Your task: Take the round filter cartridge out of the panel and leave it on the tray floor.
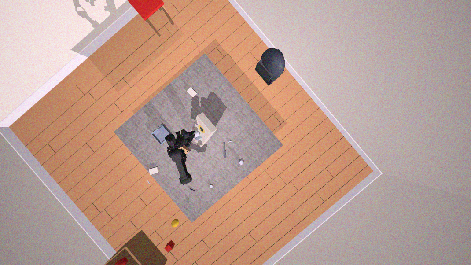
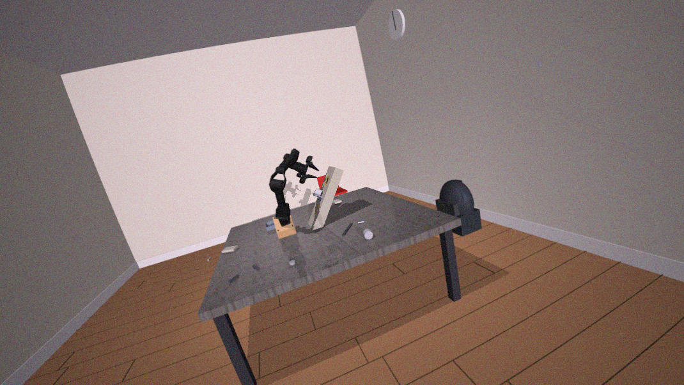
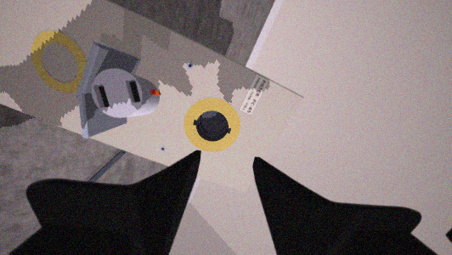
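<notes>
Now: gripper tip 12 cm above the round grey filter cartridge, 3 cm past it and 1 cm to the right of it. Also, from my gripper tip: grey-blue tray 33 cm behind, 32 cm below, 31 cm to the left; small cylinder 50 cm to the right, 31 cm below, 4 cm ahead.
</notes>
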